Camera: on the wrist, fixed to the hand. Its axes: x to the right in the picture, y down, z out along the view.
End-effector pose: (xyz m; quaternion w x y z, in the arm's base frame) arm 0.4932 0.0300 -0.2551 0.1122 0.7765 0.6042 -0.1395
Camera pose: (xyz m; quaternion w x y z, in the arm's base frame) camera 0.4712 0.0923 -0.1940 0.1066 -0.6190 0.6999 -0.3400
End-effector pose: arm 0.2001 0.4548 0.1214 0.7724 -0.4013 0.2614 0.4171
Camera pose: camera 0.2411 0.3915 0.0723 0.4637 -0.1406 -0.6553 -0.5794
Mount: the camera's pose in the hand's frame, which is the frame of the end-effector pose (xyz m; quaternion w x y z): 0.0299 -0.0362 -0.0768 0.0016 -0.0444 -0.3362 -0.9407
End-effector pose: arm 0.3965 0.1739 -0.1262 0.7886 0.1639 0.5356 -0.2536
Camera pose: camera 0.3261 0.1783 -0.1821 0.0500 0.6239 0.0988 0.7736
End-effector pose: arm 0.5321 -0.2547 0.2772 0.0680 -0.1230 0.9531 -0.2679
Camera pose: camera 0.4955 -0.2548 0.3595 0.0631 -0.9899 -0.1252 0.0193
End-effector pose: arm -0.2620 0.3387 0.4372 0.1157 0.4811 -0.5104 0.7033
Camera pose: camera -0.2965 0.4089 0.4817 0.5116 0.7122 0.3816 -0.2921
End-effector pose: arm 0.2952 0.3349 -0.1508 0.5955 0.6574 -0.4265 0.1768
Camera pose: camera 0.3614 0.3935 -0.1340 0.0531 0.4353 0.4097 -0.7999
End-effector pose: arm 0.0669 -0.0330 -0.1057 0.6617 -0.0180 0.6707 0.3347
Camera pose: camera 0.0129 -0.0849 -0.1556 0.5406 -0.5478 -0.2532 -0.5861
